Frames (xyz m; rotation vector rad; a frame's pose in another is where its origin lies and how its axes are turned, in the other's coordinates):
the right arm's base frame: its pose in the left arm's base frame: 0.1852 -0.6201 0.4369 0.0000 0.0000 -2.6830
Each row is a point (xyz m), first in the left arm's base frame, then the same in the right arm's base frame.
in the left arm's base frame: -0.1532 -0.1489 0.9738
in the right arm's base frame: 0.0948 -0.5723 0.5369
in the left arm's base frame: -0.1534 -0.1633 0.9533
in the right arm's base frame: 0.1014 -0.5595 0.5164
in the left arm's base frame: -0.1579 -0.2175 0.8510
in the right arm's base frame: 0.1294 -0.5129 0.4141
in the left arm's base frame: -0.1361 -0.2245 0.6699
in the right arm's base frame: 0.1130 -0.4970 0.2330
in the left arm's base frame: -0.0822 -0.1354 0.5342
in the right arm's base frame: 0.0252 -0.5530 0.0973
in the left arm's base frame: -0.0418 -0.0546 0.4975
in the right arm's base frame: -0.0468 -0.6076 0.0606
